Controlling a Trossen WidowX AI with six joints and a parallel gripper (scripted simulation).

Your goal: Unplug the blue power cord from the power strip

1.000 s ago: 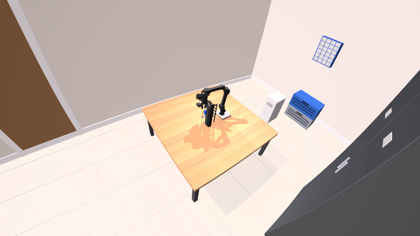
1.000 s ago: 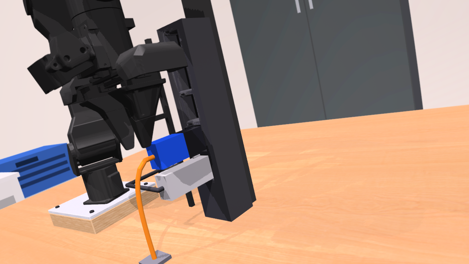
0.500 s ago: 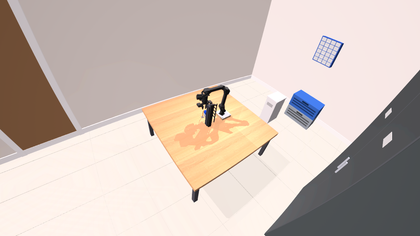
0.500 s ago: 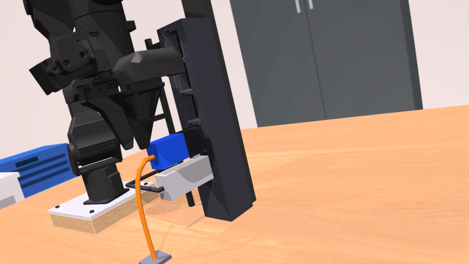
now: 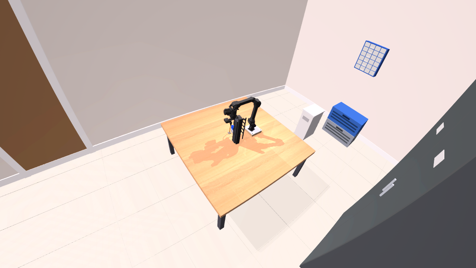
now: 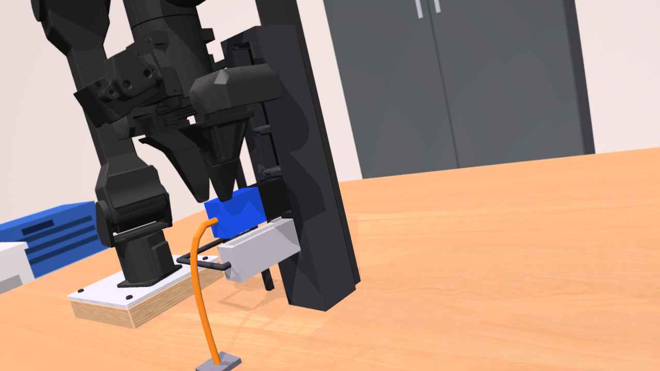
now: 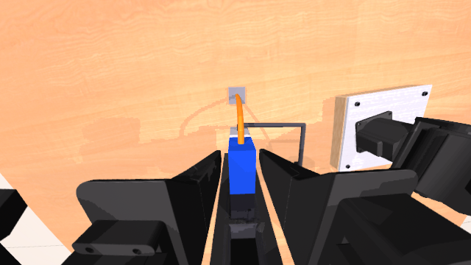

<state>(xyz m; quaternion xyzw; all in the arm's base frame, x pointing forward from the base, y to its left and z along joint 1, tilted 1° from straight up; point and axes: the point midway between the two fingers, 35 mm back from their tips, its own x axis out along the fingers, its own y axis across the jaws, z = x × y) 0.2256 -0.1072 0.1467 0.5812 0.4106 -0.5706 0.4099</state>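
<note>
My gripper tip is now 40 mm to the right of the blue plug, 10 mm short of it and 10 mm above it.
</note>
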